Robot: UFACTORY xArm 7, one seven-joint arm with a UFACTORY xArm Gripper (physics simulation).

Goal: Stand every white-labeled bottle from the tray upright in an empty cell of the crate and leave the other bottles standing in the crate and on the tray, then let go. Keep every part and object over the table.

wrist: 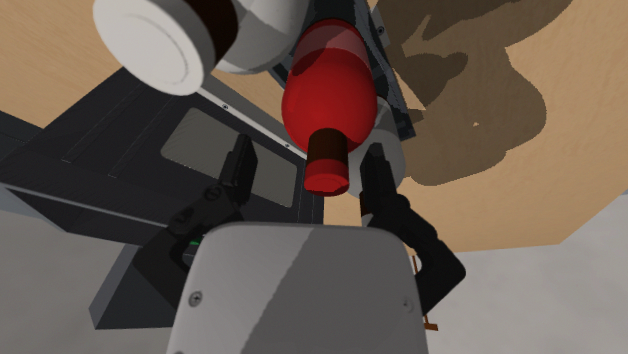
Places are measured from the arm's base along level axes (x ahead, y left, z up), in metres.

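Pixels of known places: gripper, fingertip midpoint: (310,151).
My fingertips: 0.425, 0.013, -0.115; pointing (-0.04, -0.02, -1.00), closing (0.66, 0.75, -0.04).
For each thing: its middle in the pictures, then the offset to it from my fingertips, as dx, dy, dz. "spot": a spot on its surface instead. Level surfaces: height alone.
- red bottle at the middle of its body: (328,104) -0.003, +0.019, -0.039
- dark tray at a spot on its surface: (406,122) spot: +0.105, +0.062, -0.095
- dark crate at the middle of its body: (219,188) +0.017, -0.197, -0.034
- light metal rail at the middle of its body: (261,120) +0.002, -0.099, -0.106
- wooden table at its surface level: dz -0.121
My gripper (310,151) is open, with nothing held. A red bottle (330,100) with a red cap stands in the tray, its neck and cap showing between the two fingers in the view. A white bottle (389,135) stands right of and partly behind it, its neck mostly hidden by the right finger. Another white bottle (272,30) with a large white cap is at the upper left, close to the camera. The dark tray (406,122) shows partly beneath the bottles. The dark crate (135,120) is at the left, partly behind the left finger; its cells are mostly hidden.
A green cap (194,243) shows beside the left finger linkage, at the crate. A light metal rail (255,126) runs along the crate's side facing the tray. The wooden table (475,210) extends to the right, with its edge at the lower right and grey floor beyond.
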